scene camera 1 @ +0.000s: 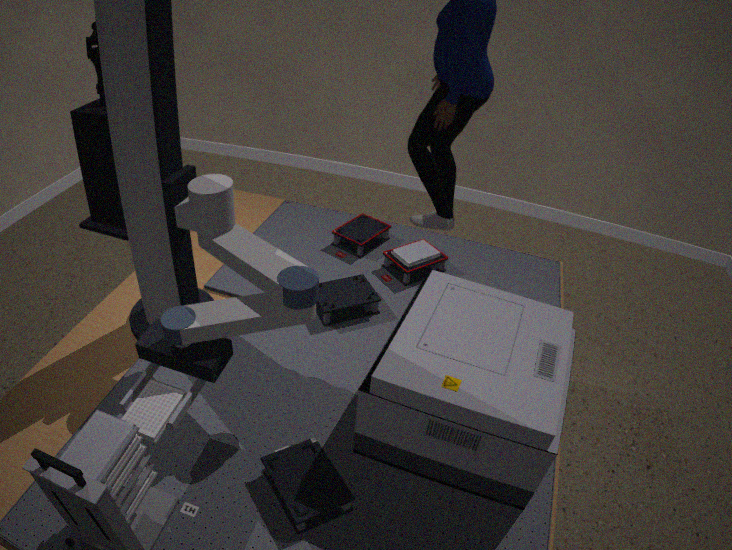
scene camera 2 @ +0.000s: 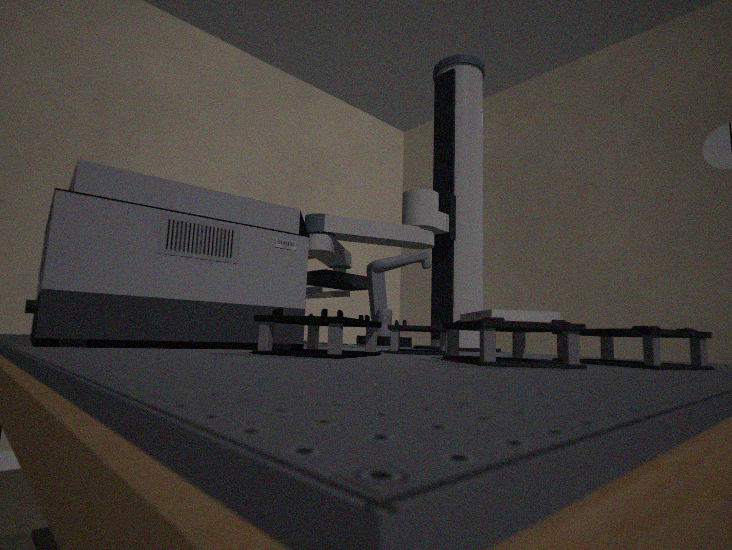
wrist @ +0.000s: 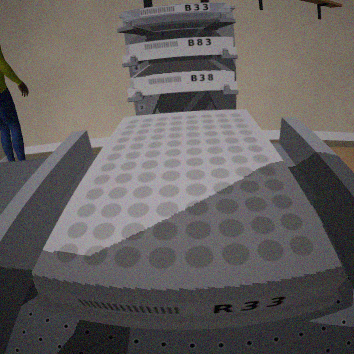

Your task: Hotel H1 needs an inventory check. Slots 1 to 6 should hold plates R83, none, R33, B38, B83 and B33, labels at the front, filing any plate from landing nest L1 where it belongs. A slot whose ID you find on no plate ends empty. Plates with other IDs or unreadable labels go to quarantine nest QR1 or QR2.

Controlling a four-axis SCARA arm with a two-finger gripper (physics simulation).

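My gripper (scene camera 1: 153,405) (wrist: 183,137) is shut on plate R33 (scene camera 1: 156,409) (wrist: 187,172), whose label faces the wrist camera. It holds the plate level in front of hotel H1 (scene camera 1: 97,443) (wrist: 144,106), apart from it in scene camera 1. In the wrist view, plates B38 (wrist: 170,84), B83 (wrist: 162,47) and B33 (wrist: 175,10) sit in the hotel, bottom to top; the held plate hides the lower slots. A white plate (scene camera 1: 417,252) (scene camera 2: 520,315) lies on a red-rimmed nest (scene camera 1: 406,270); its label is not readable. Another red-rimmed nest (scene camera 1: 362,229) holds no plate.
A dark nest (scene camera 1: 349,295) stands behind the arm's elbow (scene camera 1: 298,286). Another dark stand (scene camera 1: 307,484) is right of the hotel's H1 tag (scene camera 1: 189,509). A large grey instrument (scene camera 1: 467,337) (scene camera 2: 171,254) stands on the table. A person (scene camera 1: 452,88) stands behind the table.
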